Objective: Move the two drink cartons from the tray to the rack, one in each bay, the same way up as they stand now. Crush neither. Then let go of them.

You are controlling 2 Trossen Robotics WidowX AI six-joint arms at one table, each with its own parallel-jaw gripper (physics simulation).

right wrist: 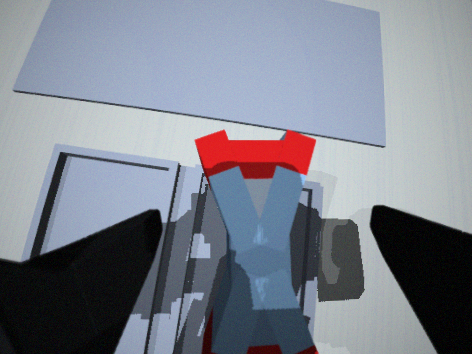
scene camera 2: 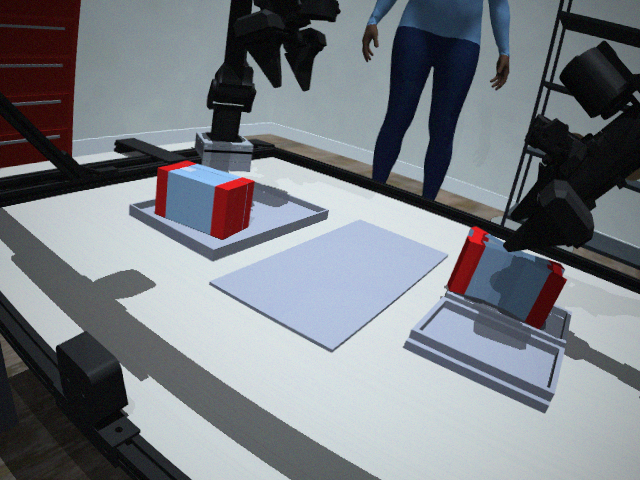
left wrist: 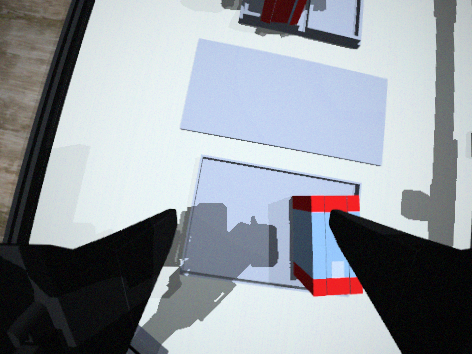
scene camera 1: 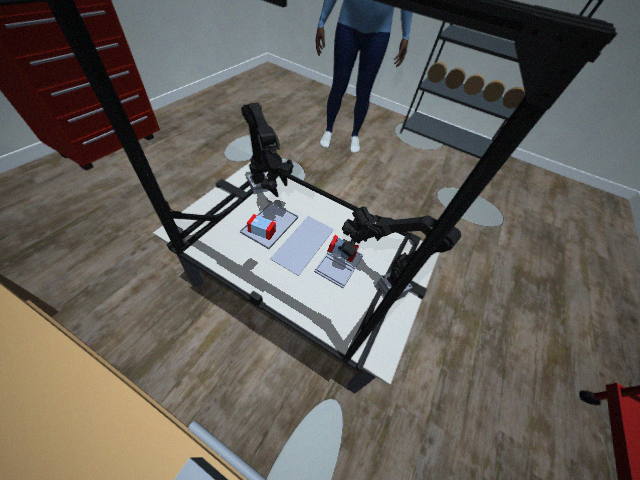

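Seen in the pictures: left gripper, fingertip midpoint: (scene camera 2: 292,89) (left wrist: 253,216) (scene camera 1: 282,191); right gripper, fingertip midpoint: (right wrist: 265,218) (scene camera 2: 509,232) (scene camera 1: 342,240); left arm's base, origin of the base link: (scene camera 2: 223,138) (scene camera 1: 258,179).
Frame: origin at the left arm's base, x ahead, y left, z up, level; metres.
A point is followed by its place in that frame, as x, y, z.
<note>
One red-and-blue carton (scene camera 1: 261,226) @[0.345, -0.109, 0.018] (scene camera 2: 199,198) @[0.355, -0.113, -0.005] (left wrist: 322,240) @[0.313, -0.083, 0.018] stands upright on the tray (scene camera 2: 294,211) @[0.282, 0.057, -0.050] (left wrist: 240,175) @[0.315, 0.044, -0.050], at the left in both scene views. The other carton (scene camera 2: 496,273) @[0.594, 0.185, 0.000] (left wrist: 282,10) @[0.549, 0.167, -0.014] (right wrist: 260,240) @[0.590, 0.202, 0.028] stands in the far bay of the rack (scene camera 1: 330,273) @[0.674, 0.100, -0.046] (scene camera 2: 480,374) @[0.701, 0.082, -0.046] (right wrist: 110,190) @[0.627, 0.099, -0.046]. Its top is creased and its sides look pinched inward at the middle. Whether it leans is unclear. My left gripper (scene camera 1: 281,189) @[0.276, 0.022, 0.141] (scene camera 2: 293,88) @[0.276, 0.022, 0.141] (left wrist: 253,216) @[0.276, 0.022, 0.141] is open and empty, high above the tray side. My right gripper (scene camera 2: 511,235) @[0.584, 0.196, 0.048] (right wrist: 265,218) @[0.584, 0.196, 0.048] is open around the racked carton's top, apart from its sides. The near bay holds no carton.
A flat grey-blue plate (scene camera 1: 302,245) (scene camera 2: 330,284) (left wrist: 285,100) (right wrist: 210,60) lies between tray and rack. A dark frame runs along the table's edges, with posts rising from it. A black block (scene camera 2: 90,374) @[0.685, -0.249, -0.003] sits on the near frame bar.
</note>
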